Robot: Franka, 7 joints.
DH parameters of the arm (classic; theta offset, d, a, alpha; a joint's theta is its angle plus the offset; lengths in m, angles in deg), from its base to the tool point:
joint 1: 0 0.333 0 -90
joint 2: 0 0 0 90
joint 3: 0 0.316 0.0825 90
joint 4: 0 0 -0.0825 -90
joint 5: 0 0.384 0 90
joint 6: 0 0 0.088 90
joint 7: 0 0.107 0 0
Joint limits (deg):
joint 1: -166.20..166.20
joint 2: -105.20..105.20
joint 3: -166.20..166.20
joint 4: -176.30..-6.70
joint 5: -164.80..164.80
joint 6: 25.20..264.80
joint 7: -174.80..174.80
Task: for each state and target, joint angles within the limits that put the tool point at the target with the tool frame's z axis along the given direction. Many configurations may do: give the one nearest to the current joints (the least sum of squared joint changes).
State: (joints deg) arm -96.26 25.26 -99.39 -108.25 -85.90 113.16 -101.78
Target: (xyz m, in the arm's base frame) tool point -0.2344 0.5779 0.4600 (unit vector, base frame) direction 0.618 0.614 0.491
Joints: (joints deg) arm -97.08 -19.54 -137.37 -112.47 -131.37 74.13 -101.78
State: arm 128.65 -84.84 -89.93 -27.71 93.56 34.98 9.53
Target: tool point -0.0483 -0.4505 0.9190 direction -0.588 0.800 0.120
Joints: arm 89.26 -47.07 -70.41 -6.80 110.23 57.54 9.53
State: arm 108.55 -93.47 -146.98 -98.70 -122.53 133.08 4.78
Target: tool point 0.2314 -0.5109 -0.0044 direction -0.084 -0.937 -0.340
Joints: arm 101.06 -54.38 -165.02 -111.68 -148.77 117.33 4.78
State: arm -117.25 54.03 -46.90 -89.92 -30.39 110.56 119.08
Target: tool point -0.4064 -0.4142 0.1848 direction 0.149 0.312 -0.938
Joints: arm -112.35 32.39 -22.77 -111.58 6.74 122.25 119.08
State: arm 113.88 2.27 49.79 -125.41 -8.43 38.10 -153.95
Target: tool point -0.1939 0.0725 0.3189 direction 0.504 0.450 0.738
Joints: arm 122.98 6.81 62.57 -160.69 -46.32 26.32 -153.95
